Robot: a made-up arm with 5 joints.
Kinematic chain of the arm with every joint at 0, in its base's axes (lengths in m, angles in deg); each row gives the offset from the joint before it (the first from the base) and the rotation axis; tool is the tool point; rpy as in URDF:
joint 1: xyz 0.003 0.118 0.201 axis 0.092 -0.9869 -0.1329
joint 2: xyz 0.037 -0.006 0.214 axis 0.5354 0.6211 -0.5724
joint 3: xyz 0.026 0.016 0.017 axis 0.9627 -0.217 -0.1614
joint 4: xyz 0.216 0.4 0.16 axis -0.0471 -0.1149 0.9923
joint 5: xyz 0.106 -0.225 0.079 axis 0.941 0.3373 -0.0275
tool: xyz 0.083 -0.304 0.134 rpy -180 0 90
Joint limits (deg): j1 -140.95..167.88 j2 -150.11..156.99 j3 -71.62..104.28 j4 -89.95..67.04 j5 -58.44..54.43
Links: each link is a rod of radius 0.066 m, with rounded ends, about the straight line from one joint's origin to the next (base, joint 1, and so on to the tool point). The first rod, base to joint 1, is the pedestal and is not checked.
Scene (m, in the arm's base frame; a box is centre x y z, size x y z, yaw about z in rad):
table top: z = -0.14
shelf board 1: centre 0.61 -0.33 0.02 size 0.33 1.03 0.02 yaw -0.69
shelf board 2: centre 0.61 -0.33 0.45 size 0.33 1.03 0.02 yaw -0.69
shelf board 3: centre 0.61 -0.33 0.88 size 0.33 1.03 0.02 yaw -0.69
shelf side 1: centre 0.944 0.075 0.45 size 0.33 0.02 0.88 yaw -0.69
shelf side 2: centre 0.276 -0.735 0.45 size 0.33 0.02 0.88 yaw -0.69
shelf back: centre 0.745 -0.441 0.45 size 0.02 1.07 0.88 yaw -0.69
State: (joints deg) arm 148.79 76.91 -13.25 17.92 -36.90
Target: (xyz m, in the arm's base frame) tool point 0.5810 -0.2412 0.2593
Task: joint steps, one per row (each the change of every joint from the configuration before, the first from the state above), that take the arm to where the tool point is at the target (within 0.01 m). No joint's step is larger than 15 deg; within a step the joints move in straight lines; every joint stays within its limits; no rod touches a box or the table.
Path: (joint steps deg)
1: -0.04 12.16 2.04 -2.80 11.88
2: -0.03 12.16 2.04 -2.79 11.89
3: -0.04 12.16 2.04 -2.80 11.88
4: -0.04 12.16 2.04 -2.79 11.88
5: -0.03 12.16 2.03 -2.80 11.89
6: -4.21 3.13 6.43 13.42 -13.12
7: -4.20 3.14 6.43 13.42 -13.13
8: -4.20 3.14 6.42 13.41 -13.12

